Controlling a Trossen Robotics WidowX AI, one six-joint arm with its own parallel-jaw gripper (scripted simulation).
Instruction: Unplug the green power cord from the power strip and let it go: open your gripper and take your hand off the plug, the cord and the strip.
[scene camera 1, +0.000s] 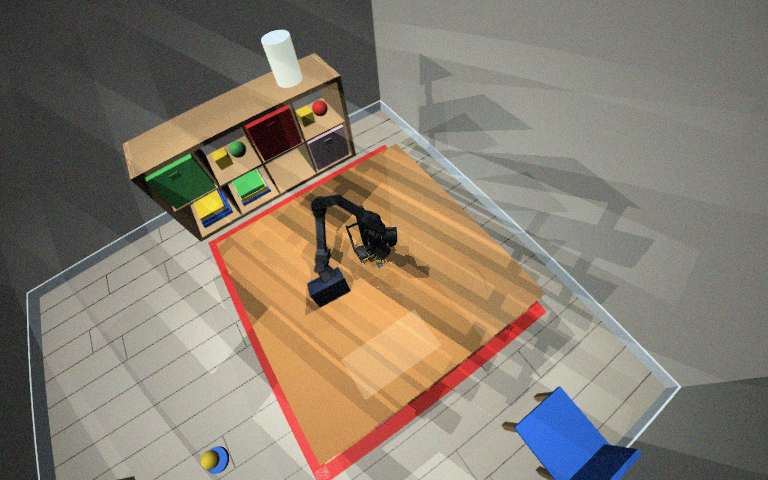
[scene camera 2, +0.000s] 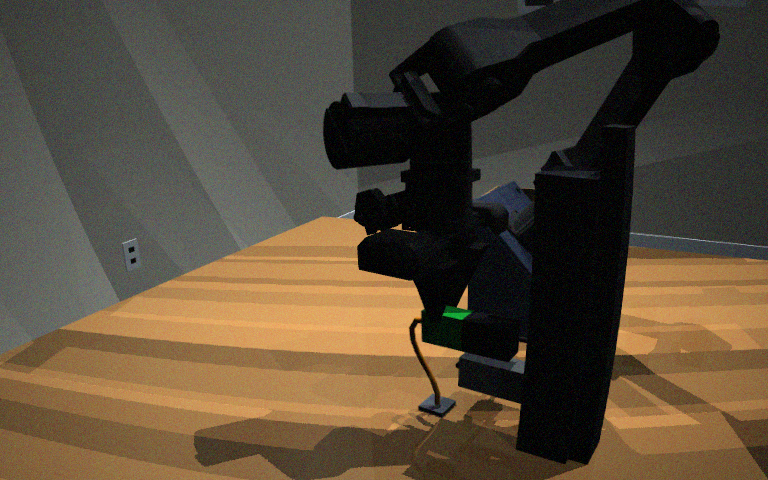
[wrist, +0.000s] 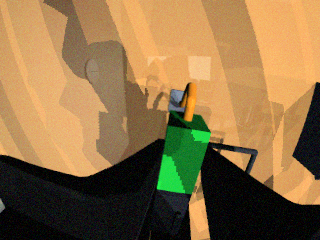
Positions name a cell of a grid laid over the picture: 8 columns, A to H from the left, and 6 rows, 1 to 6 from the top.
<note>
I see my gripper (scene camera 2: E4) and a green plug (scene camera 2: F5).
My gripper shows as well in the wrist view (wrist: E4). The green plug is seen too in the wrist view (wrist: E4).
</note>
